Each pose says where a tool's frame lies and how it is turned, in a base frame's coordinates. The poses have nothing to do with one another.
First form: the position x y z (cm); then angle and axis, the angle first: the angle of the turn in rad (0 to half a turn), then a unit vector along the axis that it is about.
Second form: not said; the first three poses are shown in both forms.
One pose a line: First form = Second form
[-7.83 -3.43 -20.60 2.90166 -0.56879 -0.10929 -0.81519] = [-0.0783 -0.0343 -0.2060 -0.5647 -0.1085 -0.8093 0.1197]
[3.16 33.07 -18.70 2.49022 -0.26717 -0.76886 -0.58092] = [0.0316 0.3307 -0.1870 -0.2531 -0.7284 -0.5504 0.3200]
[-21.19 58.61 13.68 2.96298 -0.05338 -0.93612 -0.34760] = [-0.2119 0.5861 0.1368 -0.0532 -0.9324 -0.3462 0.0892]
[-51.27 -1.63 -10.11 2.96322 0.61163 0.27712 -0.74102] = [-0.5127 -0.0163 -0.1011 0.6092 0.2760 -0.7381 0.0891]
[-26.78 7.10 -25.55 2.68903 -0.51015 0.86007 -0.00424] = [-0.2678 0.0710 -0.2555 -0.4971 0.8381 -0.0041 0.2244]
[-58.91 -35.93 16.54 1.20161 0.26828 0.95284 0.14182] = [-0.5891 -0.3593 0.1654 0.1517 0.5386 0.0802 0.8249]
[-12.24 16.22 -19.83 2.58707 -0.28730 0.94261 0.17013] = [-0.1224 0.1622 -0.1983 -0.2763 0.9066 0.1636 0.2737]
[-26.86 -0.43 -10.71 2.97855 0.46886 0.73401 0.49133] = [-0.2686 -0.0043 -0.1071 0.4673 0.7316 0.4897 0.0814]
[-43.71 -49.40 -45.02 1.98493 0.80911 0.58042 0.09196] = [-0.4371 -0.4940 -0.4502 0.6775 0.4860 0.0770 0.5466]
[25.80 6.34 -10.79 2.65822 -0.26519 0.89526 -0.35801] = [0.2580 0.0634 -0.1079 -0.2575 0.8692 -0.3476 0.2393]
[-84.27 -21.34 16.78 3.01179 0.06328 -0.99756 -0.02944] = [-0.8427 -0.2134 0.1678 0.0631 -0.9955 -0.0294 0.0649]
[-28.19 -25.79 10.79 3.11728 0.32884 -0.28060 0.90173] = [-0.2819 -0.2579 0.1079 0.3288 -0.2806 0.9017 0.0122]
